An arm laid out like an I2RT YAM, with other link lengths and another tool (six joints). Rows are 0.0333 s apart.
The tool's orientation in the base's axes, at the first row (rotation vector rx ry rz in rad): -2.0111, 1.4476, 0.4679
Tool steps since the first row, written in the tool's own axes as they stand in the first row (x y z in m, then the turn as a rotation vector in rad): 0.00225, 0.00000, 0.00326, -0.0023, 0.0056, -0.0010; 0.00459, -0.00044, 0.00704, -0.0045, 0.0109, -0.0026; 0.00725, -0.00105, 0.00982, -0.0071, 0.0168, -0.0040; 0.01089, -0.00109, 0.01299, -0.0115, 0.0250, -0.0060; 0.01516, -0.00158, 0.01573, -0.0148, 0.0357, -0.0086
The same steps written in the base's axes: 0.00098, 0.00051, -0.00380, -0.0061, -0.0002, 0.0006; 0.00243, 0.00140, -0.00793, -0.0119, -0.0008, 0.0017; 0.00409, 0.00143, -0.01146, -0.0184, -0.0011, 0.0027; 0.00557, 0.00089, -0.01602, -0.0278, -0.0010, 0.0047; 0.00766, -0.00029, -0.02052, -0.0391, -0.0027, 0.0057
